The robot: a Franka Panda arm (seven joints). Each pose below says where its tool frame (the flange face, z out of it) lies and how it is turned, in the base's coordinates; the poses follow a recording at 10 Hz.
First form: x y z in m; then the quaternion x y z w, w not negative.
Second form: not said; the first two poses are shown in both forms.
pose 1, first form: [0.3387, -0.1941, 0.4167, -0.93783, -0.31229, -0.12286, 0.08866]
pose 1, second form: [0.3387, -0.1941, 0.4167, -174.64, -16.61, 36.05]
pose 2, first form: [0.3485, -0.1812, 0.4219, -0.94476, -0.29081, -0.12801, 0.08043]
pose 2, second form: [0.3485, -0.1812, 0.4219, -175.36, -16.78, 33.53]
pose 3, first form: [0.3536, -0.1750, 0.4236, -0.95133, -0.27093, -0.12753, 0.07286]
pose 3, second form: [0.3536, -0.1750, 0.4236, -175.84, -16.39, 31.19]
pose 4, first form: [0.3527, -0.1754, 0.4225, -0.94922, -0.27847, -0.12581, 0.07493]
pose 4, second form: [0.3527, -0.1754, 0.4225, -175.69, -16.29, 32.08]
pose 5, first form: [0.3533, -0.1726, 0.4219, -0.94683, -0.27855, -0.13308, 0.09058]
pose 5, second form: [0.3533, -0.1726, 0.4219, -174.14, -17.61, 31.88]
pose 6, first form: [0.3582, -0.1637, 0.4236, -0.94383, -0.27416, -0.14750, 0.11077]
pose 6, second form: [0.3582, -0.1637, 0.4236, -172.17, -19.83, 31.02]
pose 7, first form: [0.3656, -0.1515, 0.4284, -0.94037, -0.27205, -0.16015, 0.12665]
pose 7, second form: [0.3656, -0.1515, 0.4284, -170.64, -21.72, 30.47]
